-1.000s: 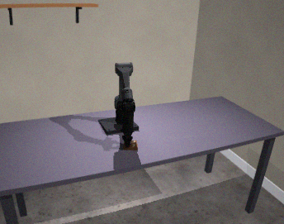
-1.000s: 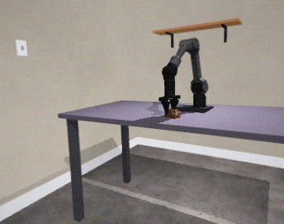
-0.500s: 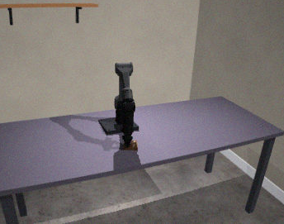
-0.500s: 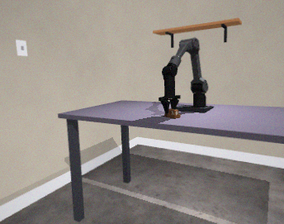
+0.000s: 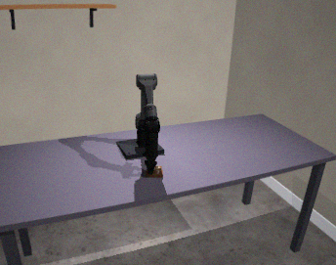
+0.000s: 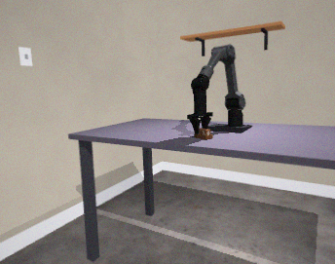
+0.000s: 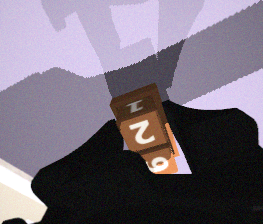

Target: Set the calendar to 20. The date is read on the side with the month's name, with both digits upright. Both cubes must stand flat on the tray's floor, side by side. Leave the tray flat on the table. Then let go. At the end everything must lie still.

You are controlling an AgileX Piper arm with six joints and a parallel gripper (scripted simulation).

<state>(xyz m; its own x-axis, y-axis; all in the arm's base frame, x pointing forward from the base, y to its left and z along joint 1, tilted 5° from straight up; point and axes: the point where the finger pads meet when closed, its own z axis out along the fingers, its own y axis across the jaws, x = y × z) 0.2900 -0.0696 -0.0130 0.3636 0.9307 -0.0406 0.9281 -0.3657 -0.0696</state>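
Now: hand 20 mm to the right of the brown tray and 20 mm above it.
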